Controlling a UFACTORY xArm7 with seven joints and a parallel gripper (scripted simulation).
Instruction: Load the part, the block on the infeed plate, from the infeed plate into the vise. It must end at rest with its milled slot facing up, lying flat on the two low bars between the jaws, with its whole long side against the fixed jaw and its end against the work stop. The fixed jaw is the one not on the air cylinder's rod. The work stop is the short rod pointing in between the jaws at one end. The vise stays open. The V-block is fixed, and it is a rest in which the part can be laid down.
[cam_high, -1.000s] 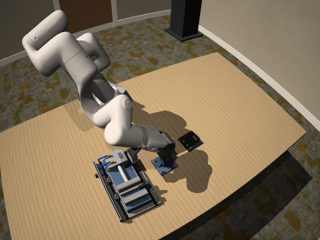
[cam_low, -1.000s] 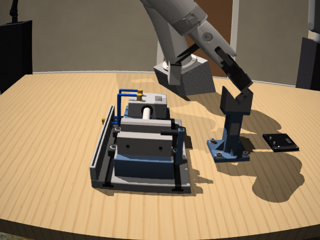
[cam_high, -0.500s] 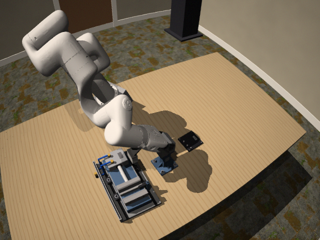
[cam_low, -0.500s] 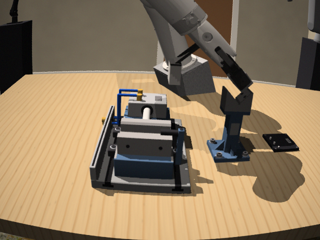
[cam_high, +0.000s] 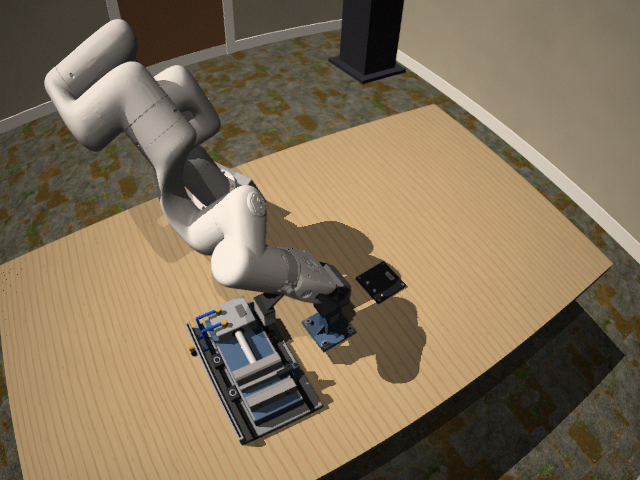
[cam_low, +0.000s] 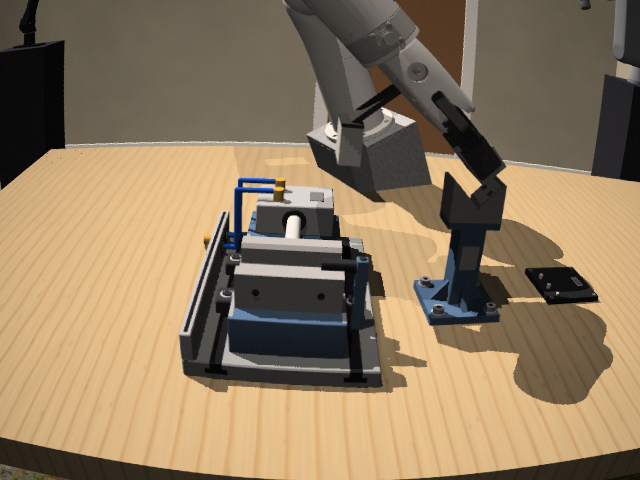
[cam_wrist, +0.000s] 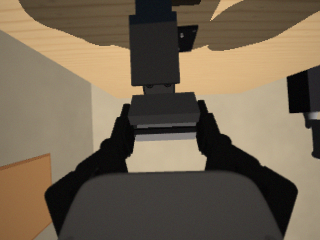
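The part lies right at my hand. Also, from my hand: work stop (150 mm to the right, 100 mm below, 80 mm ahead); then blue base (190 mm below, 10 mm to the left); then blue stand (130 mm below, 10 mm to the left).
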